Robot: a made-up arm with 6 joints.
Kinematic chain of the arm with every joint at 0, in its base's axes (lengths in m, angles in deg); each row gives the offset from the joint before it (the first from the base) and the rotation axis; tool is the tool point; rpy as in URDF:
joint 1: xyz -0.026 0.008 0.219 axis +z
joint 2: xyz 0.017 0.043 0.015 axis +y
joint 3: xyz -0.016 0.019 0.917 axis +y
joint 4: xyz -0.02 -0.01 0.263 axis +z
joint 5: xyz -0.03 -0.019 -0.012 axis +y
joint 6: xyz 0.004 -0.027 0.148 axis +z
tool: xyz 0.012 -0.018 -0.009 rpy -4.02 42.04 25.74
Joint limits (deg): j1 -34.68..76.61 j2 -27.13..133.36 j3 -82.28..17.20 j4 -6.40..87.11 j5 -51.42..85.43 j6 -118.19..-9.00
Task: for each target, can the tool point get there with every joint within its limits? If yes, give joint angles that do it. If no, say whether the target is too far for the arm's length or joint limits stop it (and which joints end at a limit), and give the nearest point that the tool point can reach.
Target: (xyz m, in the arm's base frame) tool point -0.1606 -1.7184 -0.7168
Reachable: no: too far | nearest point 0.6290 -0.5745 -0.6601 | short by 1.391 m
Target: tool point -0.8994 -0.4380 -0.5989
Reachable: no: joint limits stop it (at a limit: joint 2, joint 3, joint 4, joint 5) | nearest point -0.6205 -0.2956 0.7714 | short by 1.406 m
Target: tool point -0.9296 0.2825 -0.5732
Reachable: no: joint limits stop it (at a limit: joint 1, joint 2, joint 3, joint 5, joint 6) | nearest point 0.0018 0.7906 -0.6287 | short by 1.062 m
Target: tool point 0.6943 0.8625 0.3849
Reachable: yes | joints 53.80 100.75 -66.75 66.50 -31.94 -82.99
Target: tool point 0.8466 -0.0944 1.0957
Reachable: yes | joints -13.84 53.35 -42.43 62.99 66.99 -103.63
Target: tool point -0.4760 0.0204 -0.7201
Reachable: no: joint limits stop it (at a limit: joint 1, joint 2, joint 3, joint 5, joint 6) | nearest point 0.0425 0.7451 -0.6484 | short by 0.894 m
